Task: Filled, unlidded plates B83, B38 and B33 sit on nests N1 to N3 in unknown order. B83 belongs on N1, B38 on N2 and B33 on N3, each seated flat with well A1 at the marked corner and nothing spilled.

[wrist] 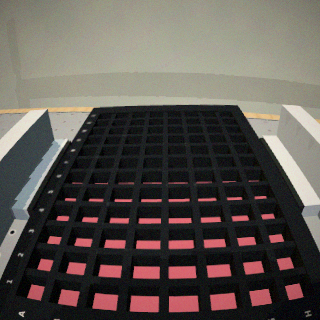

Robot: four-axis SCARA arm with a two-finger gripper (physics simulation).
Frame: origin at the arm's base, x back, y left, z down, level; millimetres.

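Seen in the pictures: gripper, between the fingertips: (164, 125).
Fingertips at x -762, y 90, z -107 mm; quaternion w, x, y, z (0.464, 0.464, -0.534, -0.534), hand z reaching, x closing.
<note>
A point is followed by its place in that frame.
A black, unlidded plate (164, 240) @(x -707, y 83, z -100 mm) fills the lower middle of the wrist view. Pink liquid shows in the wells of its near rows; the far wells look dark and their contents are hard to see. The letter A is at its near left corner, H at its near right, and numbers run up its left edge from 1, so well A1 is at the near left. My gripper (164, 125) @(x -762, y 90, z -107 mm) is shut on the plate, with one pad against each long side. No plate name is readable. The nests and the plate's underside do not show.
Pale, perforated deck (68, 123) @(x -957, y 252, z -12 mm) shows on both sides of the plate's far part. A thin orange strip (65, 110) @(x -997, y 278, z -13 mm) runs along the deck's far edge, with a plain grey-beige wall (160, 50) beyond it.
</note>
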